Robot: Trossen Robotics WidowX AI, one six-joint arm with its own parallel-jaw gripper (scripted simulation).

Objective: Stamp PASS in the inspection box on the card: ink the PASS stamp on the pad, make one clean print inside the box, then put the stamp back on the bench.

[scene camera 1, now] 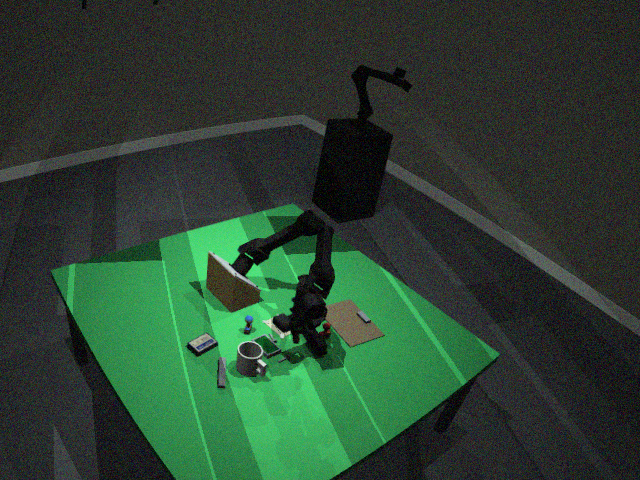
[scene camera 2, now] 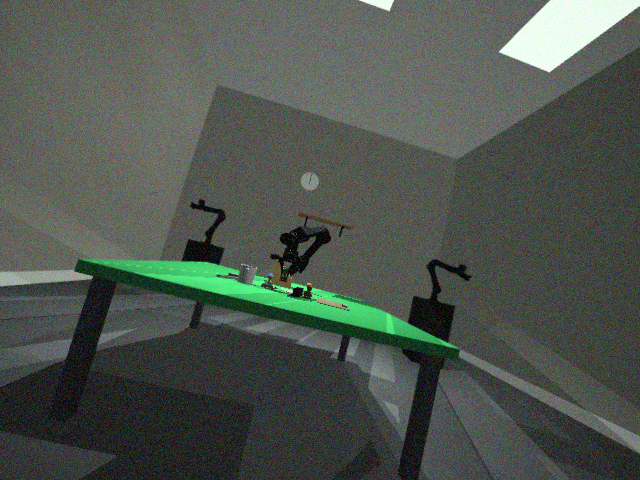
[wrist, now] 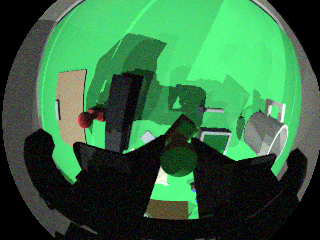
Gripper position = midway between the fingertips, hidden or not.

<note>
In view: my gripper (scene camera 1: 296,334), a grey mug (wrist: 263,133), a brown mat (scene camera 1: 354,327) and a black block (wrist: 125,89).
The brown mat also shows in the wrist view (wrist: 69,103). My gripper shows as well in the wrist view (wrist: 178,140).
</note>
